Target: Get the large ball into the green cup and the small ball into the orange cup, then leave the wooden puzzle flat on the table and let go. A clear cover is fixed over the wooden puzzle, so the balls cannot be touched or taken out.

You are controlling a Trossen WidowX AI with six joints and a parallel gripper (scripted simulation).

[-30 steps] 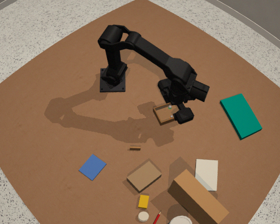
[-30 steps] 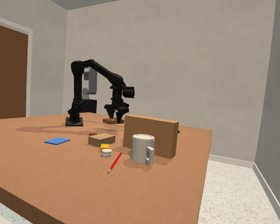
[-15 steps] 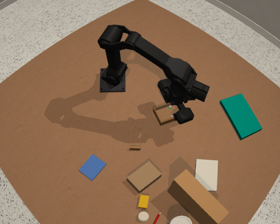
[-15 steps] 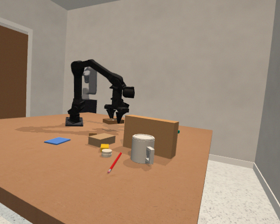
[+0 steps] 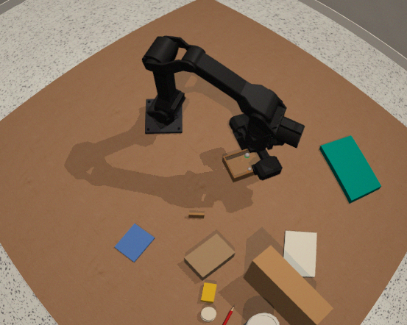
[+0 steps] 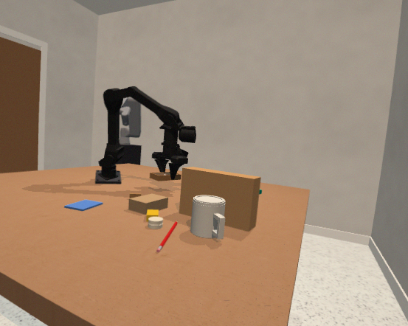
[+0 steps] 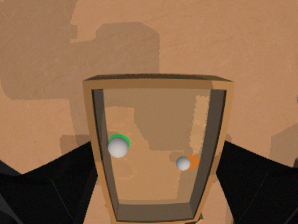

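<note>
My gripper is now 10 mm to the left of the wooden puzzle and 30 mm above it. Also, from my hand: green slab 190 mm ahead, 280 mm to the left, 80 mm below; white slab 280 mm ahead, 50 mm to the right, 90 mm below; tan box 130 mm ahead, 240 mm to the right, 70 mm below.
</note>
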